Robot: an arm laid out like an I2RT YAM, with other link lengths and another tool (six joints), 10 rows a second.
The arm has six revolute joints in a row. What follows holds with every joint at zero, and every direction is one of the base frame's. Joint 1 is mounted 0.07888 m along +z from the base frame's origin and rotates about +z. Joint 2 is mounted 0.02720 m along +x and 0.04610 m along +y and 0.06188 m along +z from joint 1 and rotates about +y. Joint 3 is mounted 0.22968 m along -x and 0.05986 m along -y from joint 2 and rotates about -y. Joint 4 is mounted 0.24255 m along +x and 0.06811 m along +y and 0.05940 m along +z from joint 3 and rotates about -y. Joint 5 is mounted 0.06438 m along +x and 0.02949 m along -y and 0.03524 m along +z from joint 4 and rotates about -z. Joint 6 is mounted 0.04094 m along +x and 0.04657 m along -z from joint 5 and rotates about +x. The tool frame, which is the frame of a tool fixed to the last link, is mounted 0.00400 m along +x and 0.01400 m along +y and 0.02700 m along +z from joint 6; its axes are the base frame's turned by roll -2.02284, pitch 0.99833 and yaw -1.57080 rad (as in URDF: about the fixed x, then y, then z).
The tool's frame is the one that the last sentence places.
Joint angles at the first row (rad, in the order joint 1, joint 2, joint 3, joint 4, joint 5, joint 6):
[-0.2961, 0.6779, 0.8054, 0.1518, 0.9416, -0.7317]
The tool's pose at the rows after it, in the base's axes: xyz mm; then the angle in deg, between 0 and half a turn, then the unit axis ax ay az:
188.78, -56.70, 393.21, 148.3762, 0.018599, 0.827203, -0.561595
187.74, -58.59, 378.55, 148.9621, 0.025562, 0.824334, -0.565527
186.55, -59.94, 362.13, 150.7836, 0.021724, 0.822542, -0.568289
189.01, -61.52, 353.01, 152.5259, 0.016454, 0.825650, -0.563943
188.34, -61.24, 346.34, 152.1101, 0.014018, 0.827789, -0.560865
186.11, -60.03, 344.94, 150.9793, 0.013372, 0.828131, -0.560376
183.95, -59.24, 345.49, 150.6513, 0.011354, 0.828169, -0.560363
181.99, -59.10, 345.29, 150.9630, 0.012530, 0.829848, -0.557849
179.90, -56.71, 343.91, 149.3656, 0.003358, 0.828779, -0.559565
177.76, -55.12, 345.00, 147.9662, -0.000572, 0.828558, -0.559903
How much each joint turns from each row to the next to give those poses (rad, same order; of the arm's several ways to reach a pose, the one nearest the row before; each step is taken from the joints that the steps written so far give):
[-0.0030, 0.0185, -0.0321, 0.0245, 0.0799, -0.0092]
[-0.0092, -0.0244, -0.0721, 0.0611, 0.0078, -0.0137]
[-0.0092, -0.0277, -0.0721, 0.0462, 0.0000, -0.0322]
[-0.0031, 0.0046, -0.0231, 0.0002, 0.0031, -0.0063]
[-0.0016, -0.0122, -0.0261, 0.0000, -0.0092, 0.0168]
[0.0001, -0.0169, -0.0123, -0.0031, -0.0107, 0.0154]
[-0.0015, -0.0138, -0.0016, -0.0121, -0.0077, 0.0031]
[-0.0016, -0.0107, 0.0016, -0.0247, 0.0030, 0.0077]
[0.0015, -0.0215, -0.0168, 0.0076, -0.0275, 0.0046]
[0.0000, -0.0154, -0.0032, -0.0060, -0.0185, 0.0122]

